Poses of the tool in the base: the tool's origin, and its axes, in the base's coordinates. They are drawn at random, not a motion.
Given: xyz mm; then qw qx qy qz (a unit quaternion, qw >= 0).
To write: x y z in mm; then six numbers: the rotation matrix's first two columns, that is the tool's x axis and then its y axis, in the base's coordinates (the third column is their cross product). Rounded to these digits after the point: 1 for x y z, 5 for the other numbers.
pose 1, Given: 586.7 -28.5 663.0 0.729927 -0.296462 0.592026 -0.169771
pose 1, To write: 586.7 -28.5 663.0 0.24137 -0.59887 -0.76361 -0.10319 0.76658 -0.63381
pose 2, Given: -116.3 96.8 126.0 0.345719 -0.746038 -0.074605 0.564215
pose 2, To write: -116.3 96.8 126.0 0.35219 0.50144 -0.79027 -0.27880 -0.74982 -0.60003
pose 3, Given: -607.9 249.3 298.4 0.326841 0.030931 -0.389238 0.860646
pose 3, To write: -607.9 249.3 298.4 -0.78444 0.53851 0.30768 -0.58667 -0.48334 -0.64977
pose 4, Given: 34.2 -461.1 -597.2 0.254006 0.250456 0.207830 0.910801
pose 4, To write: 34.2 -461.1 -597.2 -0.74551 0.56680 0.35065 -0.35859 -0.78458 0.50582
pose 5, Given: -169.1 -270.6 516.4 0.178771 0.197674 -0.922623 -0.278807
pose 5, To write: -169.1 -270.6 516.4 -0.85793 -0.46444 0.21965 -0.26507 0.76638 0.58514
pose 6, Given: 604.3 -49.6 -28.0 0.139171 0.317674 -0.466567 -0.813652
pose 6, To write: 604.3 -49.6 -28.0 -0.75943 -0.52291 -0.38709 -0.06996 -0.52589 0.84767
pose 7, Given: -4.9 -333.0 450.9 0.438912 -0.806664 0.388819 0.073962
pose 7, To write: -4.9 -333.0 450.9 0.68670 -0.56237 -0.46064 -0.69222 -0.31235 -0.65059
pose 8, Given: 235.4 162.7 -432.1 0.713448 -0.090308 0.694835 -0.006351
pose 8, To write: 235.4 162.7 -432.1 0.03433 -0.13456 -0.99031 -0.11644 0.98361 -0.13769
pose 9, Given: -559.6 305.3 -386.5 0.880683 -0.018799 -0.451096 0.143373
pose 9, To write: -559.6 305.3 -386.5 0.55191 0.26949 0.78916 -0.23557 0.95818 -0.16246
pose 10, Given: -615.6 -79.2 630.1 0.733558 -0.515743 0.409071 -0.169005
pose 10, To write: -615.6 -79.2 630.1 0.60820 -0.66990 -0.42583 -0.17400 0.41089 -0.89492
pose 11, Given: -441.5 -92.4 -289.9 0.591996 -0.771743 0.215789 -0.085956
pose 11, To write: -441.5 -92.4 -289.9 0.89209 -0.43484 -0.12282 -0.23130 -0.20595 -0.95083
